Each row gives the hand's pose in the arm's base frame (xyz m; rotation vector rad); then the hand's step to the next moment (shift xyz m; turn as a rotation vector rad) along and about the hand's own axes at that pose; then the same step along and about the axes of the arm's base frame.
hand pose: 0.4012 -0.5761 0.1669 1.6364 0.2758 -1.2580
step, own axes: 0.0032 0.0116 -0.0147 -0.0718 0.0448 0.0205
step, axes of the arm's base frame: 0.0180 0.0053 0.0031 -0.0125 -0.0106 0.0855
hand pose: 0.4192 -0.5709 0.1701 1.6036 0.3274 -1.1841
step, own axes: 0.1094 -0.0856 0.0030 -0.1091 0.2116 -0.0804
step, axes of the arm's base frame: -0.0112 -0.0062 -0.1384 0.1415 0.0220 0.2065
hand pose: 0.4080 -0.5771 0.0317 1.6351 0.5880 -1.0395
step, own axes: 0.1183 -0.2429 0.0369 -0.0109 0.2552 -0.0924
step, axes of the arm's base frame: -0.1473 0.0277 -0.2278 0.2294 0.0073 0.1453
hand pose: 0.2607 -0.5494 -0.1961 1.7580 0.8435 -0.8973
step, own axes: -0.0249 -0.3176 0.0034 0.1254 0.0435 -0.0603
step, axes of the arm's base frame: -0.2822 0.0903 -0.1172 0.1105 0.0618 -0.0722
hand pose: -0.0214 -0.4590 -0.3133 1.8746 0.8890 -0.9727
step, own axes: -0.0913 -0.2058 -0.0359 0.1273 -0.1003 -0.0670
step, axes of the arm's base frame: -0.2050 0.0973 0.0219 -0.0083 0.1271 -0.1206
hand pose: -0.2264 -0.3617 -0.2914 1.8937 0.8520 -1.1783
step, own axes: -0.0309 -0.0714 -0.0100 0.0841 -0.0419 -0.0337
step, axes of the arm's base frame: -0.0658 0.0401 0.0145 0.0101 0.0626 -0.0771
